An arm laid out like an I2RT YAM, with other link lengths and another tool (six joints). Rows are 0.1 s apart.
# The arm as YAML. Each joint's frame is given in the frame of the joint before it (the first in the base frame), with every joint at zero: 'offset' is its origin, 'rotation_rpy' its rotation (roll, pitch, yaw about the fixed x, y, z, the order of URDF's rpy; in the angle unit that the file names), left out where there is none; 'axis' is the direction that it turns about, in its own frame. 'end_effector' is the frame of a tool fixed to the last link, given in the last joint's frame.
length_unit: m
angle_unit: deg
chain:
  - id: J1
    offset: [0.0, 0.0, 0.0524]
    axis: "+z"
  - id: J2
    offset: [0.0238, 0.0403, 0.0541]
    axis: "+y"
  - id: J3
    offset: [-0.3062, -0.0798, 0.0]
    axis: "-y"
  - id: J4
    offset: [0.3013, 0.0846, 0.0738]
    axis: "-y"
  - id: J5
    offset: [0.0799, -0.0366, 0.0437]
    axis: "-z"
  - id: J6
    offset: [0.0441, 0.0, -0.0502]
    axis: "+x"
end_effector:
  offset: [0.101, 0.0, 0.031]
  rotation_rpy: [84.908, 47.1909, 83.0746]
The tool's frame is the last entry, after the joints.
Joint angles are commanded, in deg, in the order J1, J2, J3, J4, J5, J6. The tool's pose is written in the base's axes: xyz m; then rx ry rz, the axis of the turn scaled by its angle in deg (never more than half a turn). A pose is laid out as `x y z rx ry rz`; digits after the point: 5 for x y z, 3 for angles.
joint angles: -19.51 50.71 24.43 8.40 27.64 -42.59
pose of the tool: 0.31212 -0.15327 0.22480 35.052 98.199 -40.231
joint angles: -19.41 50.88 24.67 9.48 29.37 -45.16
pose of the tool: 0.31176 -0.15598 0.22940 33.851 97.781 -43.283
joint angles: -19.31 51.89 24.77 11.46 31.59 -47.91
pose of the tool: 0.31262 -0.16031 0.23133 32.890 97.439 -46.905
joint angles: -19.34 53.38 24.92 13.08 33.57 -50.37
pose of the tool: 0.31409 -0.16518 0.22960 32.134 97.837 -50.291
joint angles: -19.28 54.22 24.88 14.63 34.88 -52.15
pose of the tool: 0.31497 -0.16781 0.22965 31.511 97.699 -52.504
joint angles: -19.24 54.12 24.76 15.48 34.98 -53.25
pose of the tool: 0.31521 -0.16756 0.23179 30.714 97.320 -53.167
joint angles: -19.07 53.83 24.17 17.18 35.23 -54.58
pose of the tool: 0.31473 -0.16654 0.23388 29.808 96.440 -53.958
